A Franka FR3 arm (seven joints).
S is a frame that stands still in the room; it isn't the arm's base.
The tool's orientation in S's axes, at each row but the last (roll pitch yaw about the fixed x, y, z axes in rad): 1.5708, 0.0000, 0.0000; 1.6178, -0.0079, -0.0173; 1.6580, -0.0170, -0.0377; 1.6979, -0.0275, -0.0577; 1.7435, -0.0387, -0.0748; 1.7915, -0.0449, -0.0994; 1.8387, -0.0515, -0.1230; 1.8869, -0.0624, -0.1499; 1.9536, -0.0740, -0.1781
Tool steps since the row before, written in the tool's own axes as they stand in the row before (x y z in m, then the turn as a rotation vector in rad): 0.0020, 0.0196, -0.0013, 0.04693, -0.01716, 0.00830; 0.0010, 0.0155, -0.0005, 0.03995, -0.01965, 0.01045; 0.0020, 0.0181, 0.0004, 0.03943, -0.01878, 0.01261; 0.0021, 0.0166, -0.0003, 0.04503, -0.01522, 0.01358; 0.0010, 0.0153, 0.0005, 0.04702, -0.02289, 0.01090; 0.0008, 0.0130, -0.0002, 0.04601, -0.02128, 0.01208; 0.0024, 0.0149, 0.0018, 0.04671, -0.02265, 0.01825; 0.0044, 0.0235, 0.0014, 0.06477, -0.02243, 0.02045; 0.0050, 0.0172, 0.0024, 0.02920, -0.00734, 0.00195
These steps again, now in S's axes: 0.0020, 0.0013, 0.0196, 0.04693, -0.00830, -0.01716; 0.0009, -0.0002, 0.0155, 0.03994, -0.01021, -0.01980; 0.0016, -0.0020, 0.0180, 0.03932, -0.01242, -0.01913; 0.0015, -0.0019, 0.0166, 0.04473, -0.01414, -0.01557; 0.0002, -0.0031, 0.0150, 0.04729, -0.01037, -0.02259; 0.0000, -0.0027, 0.0128, 0.04607, -0.01176, -0.02132; 0.0010, -0.0058, 0.0140, 0.04623, -0.01741, -0.02423; 0.0017, -0.0090, 0.0221, 0.06376, -0.02224, -0.02358; 0.0023, -0.0092, 0.0154, 0.02937, -0.00434, -0.00536
